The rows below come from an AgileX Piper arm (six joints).
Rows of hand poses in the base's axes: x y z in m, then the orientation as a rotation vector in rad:
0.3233, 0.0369, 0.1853, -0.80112, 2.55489, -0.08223
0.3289, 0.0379, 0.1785, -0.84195, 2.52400, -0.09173
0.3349, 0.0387, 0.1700, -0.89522, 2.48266, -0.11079
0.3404, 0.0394, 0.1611, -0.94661, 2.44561, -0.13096
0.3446, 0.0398, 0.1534, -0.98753, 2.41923, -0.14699
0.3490, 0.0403, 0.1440, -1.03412, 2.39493, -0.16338
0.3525, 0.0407, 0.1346, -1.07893, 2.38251, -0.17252
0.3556, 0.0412, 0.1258, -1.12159, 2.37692, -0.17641
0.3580, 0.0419, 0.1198, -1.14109, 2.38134, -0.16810
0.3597, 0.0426, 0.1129, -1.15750, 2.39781, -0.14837
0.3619, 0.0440, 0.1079, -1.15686, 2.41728, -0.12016
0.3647, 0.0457, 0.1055, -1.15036, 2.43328, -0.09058
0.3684, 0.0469, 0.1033, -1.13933, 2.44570, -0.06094
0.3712, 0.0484, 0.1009, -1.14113, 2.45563, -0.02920
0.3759, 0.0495, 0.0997, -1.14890, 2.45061, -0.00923
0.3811, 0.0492, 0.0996, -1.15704, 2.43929, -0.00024
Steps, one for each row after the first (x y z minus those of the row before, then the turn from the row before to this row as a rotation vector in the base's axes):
0.0056, 0.0010, -0.0068, -0.00983, -0.01940, 0.03306
0.0060, 0.0008, -0.0085, -0.01773, -0.02651, 0.04259
0.0055, 0.0007, -0.0089, -0.01963, -0.02222, 0.04030
0.0042, 0.0004, -0.0077, -0.01680, -0.01409, 0.03132
0.0044, 0.0005, -0.0094, -0.01967, -0.00973, 0.03428
0.0035, 0.0004, -0.0094, -0.01748, 0.00246, 0.03060
0.0031, 0.0005, -0.0088, -0.01520, 0.00943, 0.02774
0.0024, 0.0007, -0.0060, -0.00216, 0.01294, 0.01203
0.0017, 0.0007, -0.0069, 0.00301, 0.02502, 0.00786
0.0022, 0.0014, -0.0050, 0.01307, 0.02375, -0.00228
0.0028, 0.0017, -0.0024, 0.01659, 0.01932, -0.00451
0.0037, 0.0012, -0.0022, 0.01890, 0.01500, -0.00616
0.0028, 0.0015, -0.0024, 0.01683, 0.01807, 0.00305
0.0047, 0.0011, -0.0012, 0.01202, 0.00413, 0.00957
0.0052, -0.0003, -0.0001, 0.00688, -0.00424, 0.01001

